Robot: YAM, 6 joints.
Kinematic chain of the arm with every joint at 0, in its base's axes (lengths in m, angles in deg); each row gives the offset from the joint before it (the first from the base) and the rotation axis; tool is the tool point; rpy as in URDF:
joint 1: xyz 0 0 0.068 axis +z
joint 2: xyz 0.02 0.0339 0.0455 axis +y
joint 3: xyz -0.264 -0.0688 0 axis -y
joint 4: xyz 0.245 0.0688 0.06 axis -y
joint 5: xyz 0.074 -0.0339 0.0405 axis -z
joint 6: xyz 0.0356 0 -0.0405 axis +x
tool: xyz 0 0 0 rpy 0 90 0
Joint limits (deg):
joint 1: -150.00..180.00
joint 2: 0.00..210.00
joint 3: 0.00..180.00
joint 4: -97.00..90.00
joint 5: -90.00..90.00
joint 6: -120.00..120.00
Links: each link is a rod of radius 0.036 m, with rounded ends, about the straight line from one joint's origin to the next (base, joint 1, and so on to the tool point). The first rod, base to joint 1, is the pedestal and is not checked.
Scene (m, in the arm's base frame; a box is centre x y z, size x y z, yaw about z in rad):
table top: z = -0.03
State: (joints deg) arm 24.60 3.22 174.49 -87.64 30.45 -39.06
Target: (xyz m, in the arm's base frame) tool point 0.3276 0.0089 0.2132
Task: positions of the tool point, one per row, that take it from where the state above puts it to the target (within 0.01 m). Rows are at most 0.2 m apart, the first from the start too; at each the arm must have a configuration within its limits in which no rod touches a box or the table.
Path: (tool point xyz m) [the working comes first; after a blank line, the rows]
Joints at the target: 4.33 110.06 85.54 -82.52 26.46 -39.06
Straight joint move there: clear.

1: -0.3808 -0.1736 0.3634
2: -0.2821 -0.1186 0.4818
3: -0.1502 -0.0639 0.5511
4: -0.0049 -0.0188 0.5646
5: 0.1319 0.0108 0.5244
6: 0.2409 0.0232 0.4408
7: 0.3081 0.0208 0.3305
8: 0.3276 0.0089 0.2132

